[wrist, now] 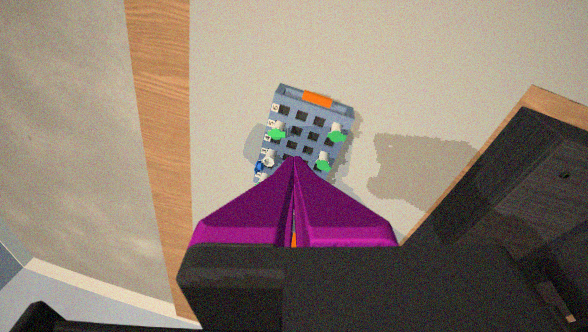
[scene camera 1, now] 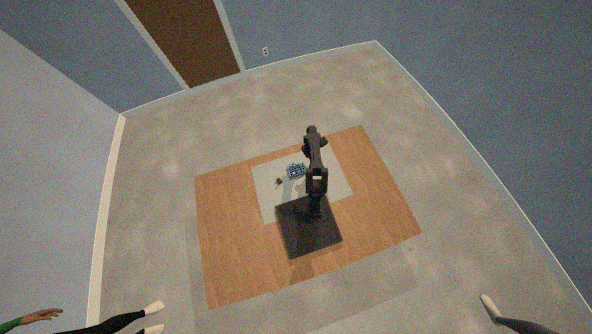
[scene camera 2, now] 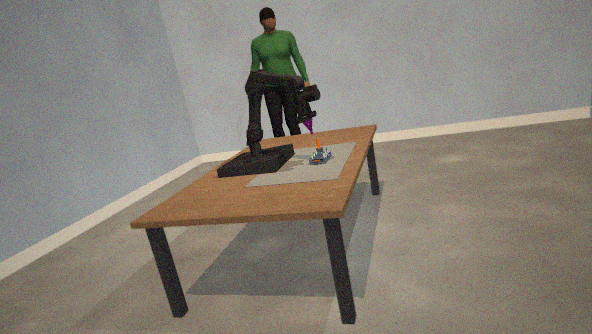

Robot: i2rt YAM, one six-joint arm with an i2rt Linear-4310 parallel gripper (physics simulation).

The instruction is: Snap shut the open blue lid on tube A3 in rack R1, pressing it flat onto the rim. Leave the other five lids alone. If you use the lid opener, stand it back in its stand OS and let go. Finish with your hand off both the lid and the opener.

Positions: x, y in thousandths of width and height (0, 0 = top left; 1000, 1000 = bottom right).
My gripper (wrist: 501, 502) is shut, with nothing in its grasp. Further things: a grey mat (scene camera 1: 457, 579).
The grey mat shows as well in the wrist view (wrist: 729, 276) and in scene camera 2 (scene camera 2: 504, 507).
